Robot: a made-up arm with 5 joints.
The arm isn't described. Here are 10 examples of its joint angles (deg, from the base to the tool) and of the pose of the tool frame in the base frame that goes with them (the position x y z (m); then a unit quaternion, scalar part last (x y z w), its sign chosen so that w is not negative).
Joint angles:
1: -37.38 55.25 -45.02 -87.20 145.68
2: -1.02 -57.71 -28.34 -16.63 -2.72
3: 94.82 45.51 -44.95 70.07 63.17
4: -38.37 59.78 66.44 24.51 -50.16
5: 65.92 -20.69 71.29 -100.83 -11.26
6: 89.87 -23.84 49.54 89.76 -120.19
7: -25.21 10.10 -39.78 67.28 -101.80
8: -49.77 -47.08 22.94 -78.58 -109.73
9: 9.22 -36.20 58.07 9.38 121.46
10: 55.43 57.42 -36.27 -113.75 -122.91
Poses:
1: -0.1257 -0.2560 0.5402 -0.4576 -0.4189 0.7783 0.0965
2: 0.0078 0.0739 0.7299 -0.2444 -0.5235 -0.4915 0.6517
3: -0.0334 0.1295 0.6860 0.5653 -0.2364 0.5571 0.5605
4: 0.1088 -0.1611 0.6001 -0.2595 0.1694 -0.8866 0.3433
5: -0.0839 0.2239 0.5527 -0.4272 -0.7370 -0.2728 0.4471
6: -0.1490 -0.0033 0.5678 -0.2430 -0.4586 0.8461 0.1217
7: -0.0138 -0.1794 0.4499 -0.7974 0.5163 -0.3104 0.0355
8: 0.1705 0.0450 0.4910 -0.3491 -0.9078 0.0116 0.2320
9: -0.0174 -0.0893 0.4268 -0.8864 0.4271 -0.0635 0.1670
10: -0.0450 0.3522 0.6251 -0.3350 0.0385 -0.2228 0.9147
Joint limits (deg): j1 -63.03..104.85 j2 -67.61..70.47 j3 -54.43..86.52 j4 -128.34..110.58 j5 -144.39..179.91
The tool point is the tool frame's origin. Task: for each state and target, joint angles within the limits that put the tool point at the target. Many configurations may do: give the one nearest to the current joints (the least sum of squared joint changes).
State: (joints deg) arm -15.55 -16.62 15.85 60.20 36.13
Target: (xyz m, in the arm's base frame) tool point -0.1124 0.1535 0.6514
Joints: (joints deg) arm 25.74 -14.81 21.31 66.79 67.27
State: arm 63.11 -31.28 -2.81 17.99 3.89
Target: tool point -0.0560 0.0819 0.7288
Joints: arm 68.45 -15.95 -5.90 16.15 -5.33
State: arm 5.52 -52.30 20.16 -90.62 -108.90
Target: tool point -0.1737 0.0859 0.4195
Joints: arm 39.20 -4.96 -16.01 -94.44 -143.75
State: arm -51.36 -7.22 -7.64 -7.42 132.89
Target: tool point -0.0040 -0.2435 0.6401
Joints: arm -53.76 -3.59 -21.00 1.10 119.91
